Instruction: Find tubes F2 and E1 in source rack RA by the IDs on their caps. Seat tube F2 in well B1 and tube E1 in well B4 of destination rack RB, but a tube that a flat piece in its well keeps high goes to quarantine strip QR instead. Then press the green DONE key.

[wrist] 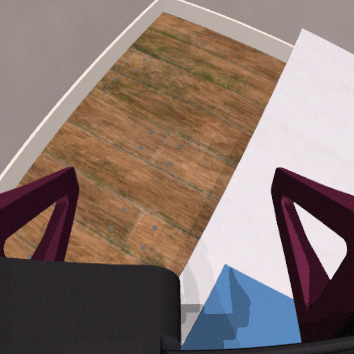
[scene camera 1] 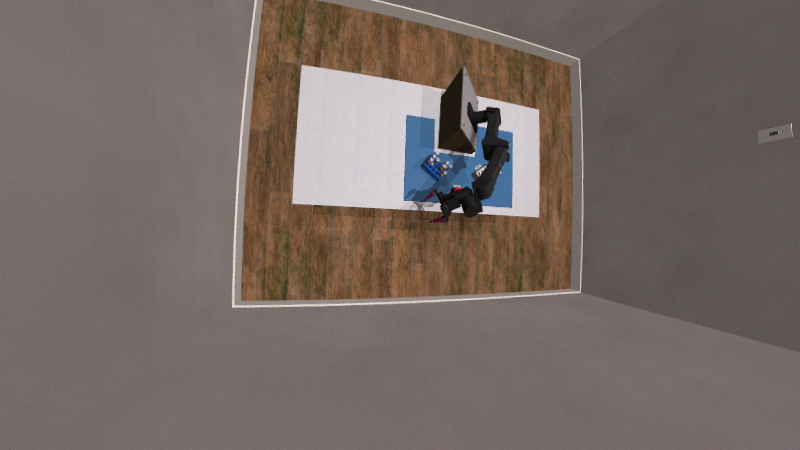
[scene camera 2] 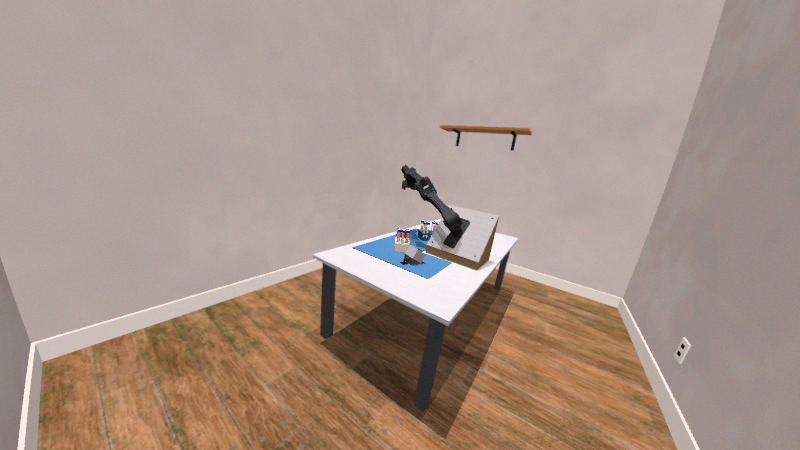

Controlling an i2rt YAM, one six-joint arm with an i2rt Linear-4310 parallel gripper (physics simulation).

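Seen in the pictures: gripper, between the fingertips: [wrist: 174, 177] [scene camera 1: 424, 212] [scene camera 2: 411, 190]; arm's base, origin of its link: [scene camera 1: 472, 118] [scene camera 2: 457, 232].
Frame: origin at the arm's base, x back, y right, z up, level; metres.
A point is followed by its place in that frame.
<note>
My gripper [scene camera 1: 424, 212] {x -0.577, y 0.251, z 0.160 m} [scene camera 2: 403, 186] {x -0.577, y 0.251, z 0.160 m} [wrist: 174, 177] {x -0.577, y 0.251, z 0.160 m} is open and empty, with its maroon fingers wide apart, high above the table's edge. A blue rack [scene camera 1: 429, 170] [scene camera 2: 425, 235] holds several tubes with pale caps. A cream rack [scene camera 1: 478, 174] {x -0.255, y -0.156, z -0.130 m} [scene camera 2: 401, 246] {x -0.210, y -0.241, z -0.108 m} also holds tubes; the arm partly covers it in the first scene view. The cap IDs are too small to read, so I cannot tell F2, E1, RA or RB apart. A red object [scene camera 1: 457, 188] {x -0.378, y -0.010, z -0.093 m} shows beside the arm. Strip QR and the green DONE key cannot be made out clearly.
The racks stand on a blue mat [scene camera 1: 413, 187] {x -0.411, y 0.238, z -0.144 m} [scene camera 2: 375, 246] {x -0.355, y -0.307, z -0.143 m} [wrist: 270, 310] {x -0.397, y 0.263, z -0.143 m} on the white table [scene camera 1: 346, 134] {x -0.192, y 0.652, z -0.146 m} [scene camera 2: 391, 282] {x 0.001, y -0.544, z -0.146 m} [wrist: 305, 115] {x -0.505, y 0.611, z -0.146 m}. A grey block [scene camera 2: 414, 255] {x -0.055, y -0.321, z -0.091 m} is near the cream rack. The arm's slanted base box [scene camera 1: 455, 120] {x -0.082, y 0.128, z 0.073 m} [scene camera 2: 475, 237] {x 0.111, y 0.012, z 0.003 m} stands behind. A wall shelf [scene camera 2: 485, 129] hangs beyond.
</note>
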